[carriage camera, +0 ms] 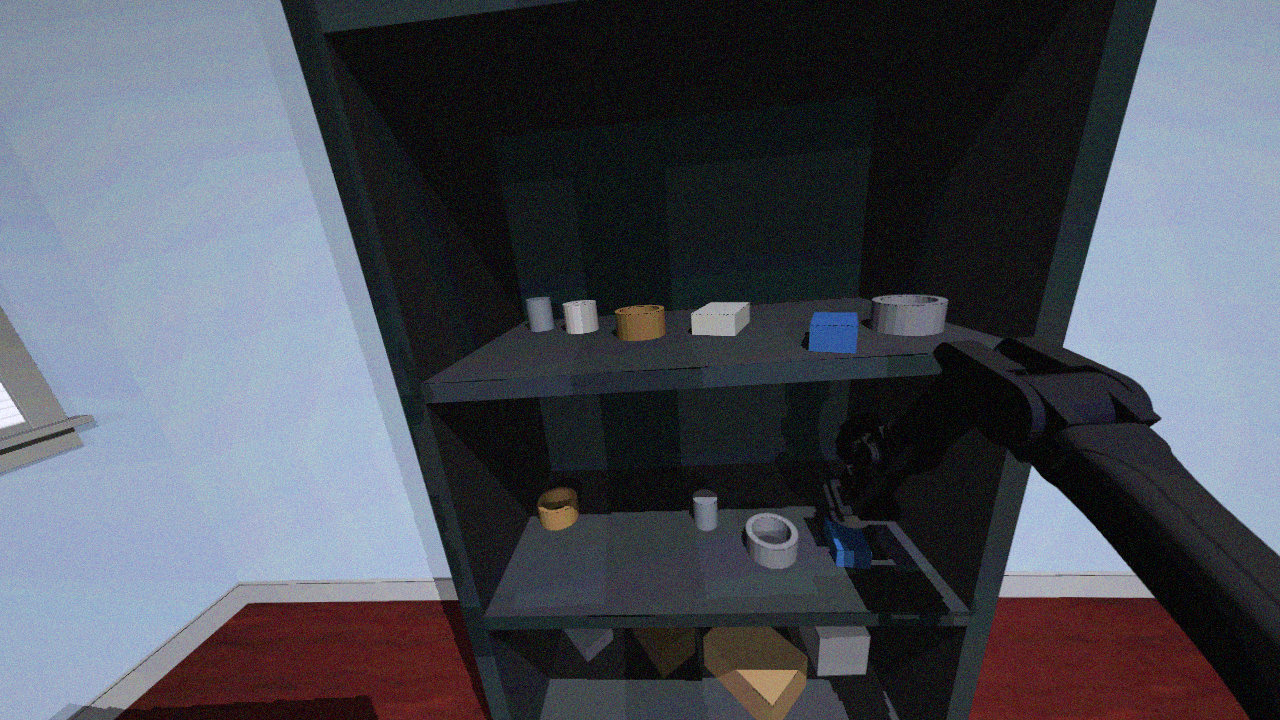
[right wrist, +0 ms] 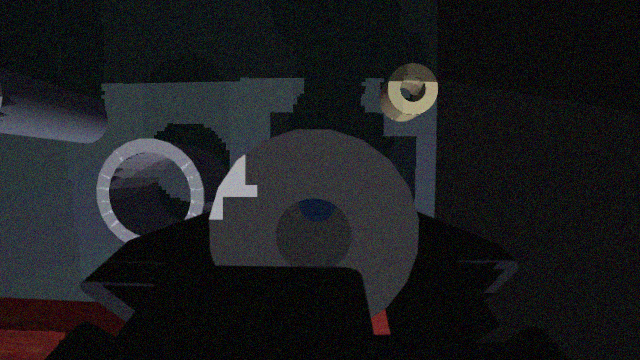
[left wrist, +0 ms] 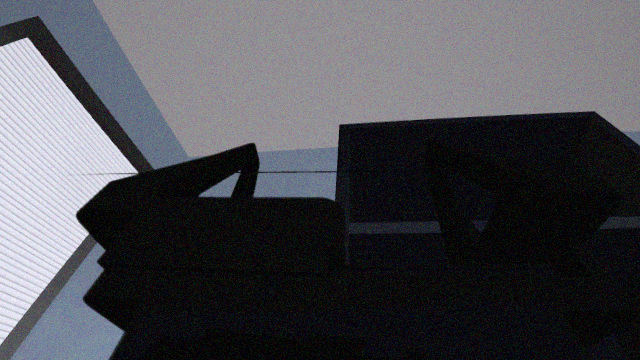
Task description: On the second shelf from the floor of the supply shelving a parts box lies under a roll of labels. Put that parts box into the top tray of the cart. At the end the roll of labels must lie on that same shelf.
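Frame: origin at the left arm's base, x ahead, y left, z up, level; centimetres.
Seen in the pictures: left gripper, fingertip midpoint: (left wrist: 340, 151); right gripper, fingertip midpoint: (carriage camera: 847, 517).
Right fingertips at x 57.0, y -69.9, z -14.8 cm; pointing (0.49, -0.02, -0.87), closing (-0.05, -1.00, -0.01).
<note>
Pixels of each thing's top centre, then the offset from my right fingertips to it. Level surfaces: height alone.
- blue parts box, top centre: (right wrist: 314, 200) (carriage camera: 846, 533) dx -0.8, dy +0.4, dz -3.2 cm
- middle shelf, surface height: dz -7.2 cm
- grey ring, top centre: (right wrist: 149, 195) (carriage camera: 771, 530) dx +0.3, dy +15.0, dz -2.4 cm
- grey cylinder, top centre: (carriage camera: 704, 496) dx +9.1, dy +27.1, dz -0.2 cm
- orange ring, top centre: (carriage camera: 557, 499) dx +14.1, dy +62.2, dz -2.2 cm
- cream roll, top centre: (right wrist: 413, 88) dx +9.6, dy -9.8, dz -4.7 cm
- blue box, top centre: (carriage camera: 834, 318) dx -7.1, dy +8.9, dz +42.5 cm
The blue parts box (carriage camera: 850, 548) lies at the right of the middle shelf (carriage camera: 644, 573) in the carriage camera. A patch of the blue box (right wrist: 317, 209) shows through the roll's hole in the right wrist view. My right gripper (carriage camera: 841, 505) (right wrist: 317, 196) is shut on the roll of labels (right wrist: 320, 165), a grey disc held above the box. The gap between roll and box is hidden. The roll is hard to make out in the carriage camera. My left gripper (left wrist: 340, 151) is open, a black silhouette away from the shelf objects. The cart does not show.
A grey ring (carriage camera: 771, 541) (right wrist: 103, 192), a grey cylinder (carriage camera: 705, 511) and an orange ring (carriage camera: 558, 509) stand on that shelf. A cream roll (right wrist: 424, 107) shows behind. The board above (carriage camera: 581, 379) bears another blue box (carriage camera: 833, 333). The shelving's side wall (right wrist: 525, 165) is close at right.
</note>
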